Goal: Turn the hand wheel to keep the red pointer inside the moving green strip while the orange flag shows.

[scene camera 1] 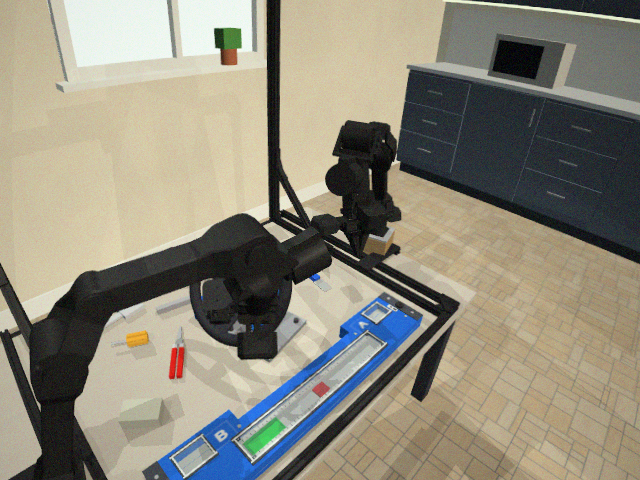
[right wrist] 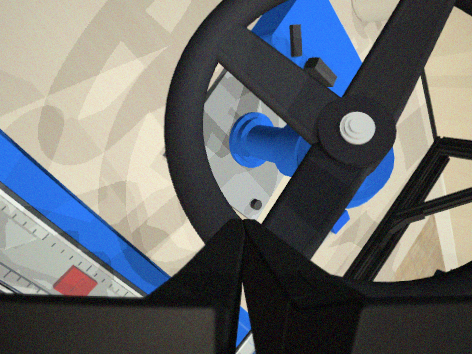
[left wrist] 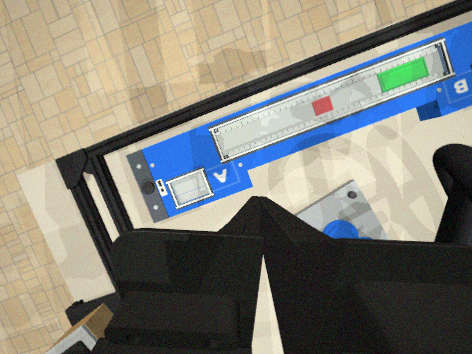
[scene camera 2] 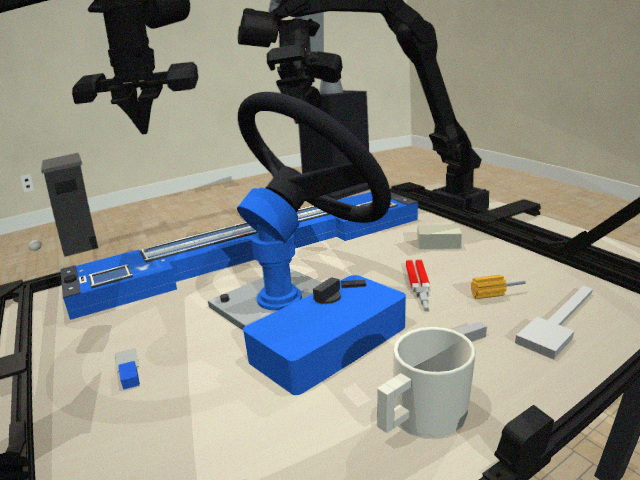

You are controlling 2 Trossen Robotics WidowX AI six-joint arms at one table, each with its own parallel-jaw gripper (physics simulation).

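Places are measured from the left arm's base along level axes (x right, y ahead, z up), in centimetres.
Pixels of known places: left gripper, fingertip midpoint: (scene camera 1: 358, 256) (left wrist: 257, 203) (scene camera 2: 145, 133); right gripper, fingertip midpoint: (right wrist: 241, 231) (scene camera 2: 298, 122); left arm's base, link origin: (scene camera 1: 377, 230); right arm's base, link origin: (scene camera 2: 459, 190).
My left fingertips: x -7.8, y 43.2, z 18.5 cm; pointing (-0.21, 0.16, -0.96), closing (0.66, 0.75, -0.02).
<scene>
For each thing: its top centre in the pictures, then the offset to it from my left fingertips. "spot": a spot on its surface instead.
- red pointer, surface spot: (right wrist: 75, 281) (left wrist: 332, 104) (scene camera 1: 316, 386) spot: dx -0.4, dy +18.7, dz -22.6 cm
- green strip, surface spot: (scene camera 1: 264, 435) (left wrist: 417, 67) spot: dx +3.2, dy +33.4, dz -22.6 cm
- grey mug, surface spot: (scene camera 2: 436, 387) spot: dx +53.2, dy -3.7, dz -19.6 cm
- Red-handled pliers, top centre: (scene camera 2: 419, 281) (scene camera 1: 177, 349) dx +34.6, dy +23.9, dz -25.6 cm
- yellow screwdriver, top centre: (scene camera 2: 500, 276) (scene camera 1: 128, 335) dx +46.4, dy +28.4, dz -23.4 cm
- pale block, top centre: (scene camera 2: 439, 229) (scene camera 1: 140, 409) dx +28.5, dy +41.0, dz -23.6 cm
- small blue piece, top centre: (scene camera 2: 125, 358) (right wrist: 333, 233) (scene camera 1: 318, 278) dx +16.9, dy -17.6, dz -24.9 cm
The black hand wheel (scene camera 1: 197, 314) (scene camera 2: 379, 186) (right wrist: 185, 125) stands tilted on its blue post. The red pointer (scene camera 1: 321, 389) (left wrist: 322, 105) (right wrist: 75, 281) sits in the long scale window, outside the green strip (scene camera 1: 264, 435) (left wrist: 403, 75), which lies near the B end. No orange flag shows. My right gripper (right wrist: 241, 231) is shut and empty, its tips over the wheel where a spoke meets the rim; contact cannot be told. In scene camera 2 the rim partly hides it. My left gripper (scene camera 2: 143, 128) (left wrist: 257, 203) is shut and empty, in the air away from the wheel.
A blue box with a black knob (scene camera 2: 326, 290) lies beside the post, near a grey mug (scene camera 2: 436, 387). Red-handled pliers (scene camera 1: 176, 361) (scene camera 2: 417, 273), a yellow screwdriver (scene camera 1: 136, 338) (scene camera 2: 488, 286), a pale block (scene camera 1: 140, 411) (scene camera 2: 439, 237) and a small blue piece (scene camera 2: 128, 374) lie around.
</scene>
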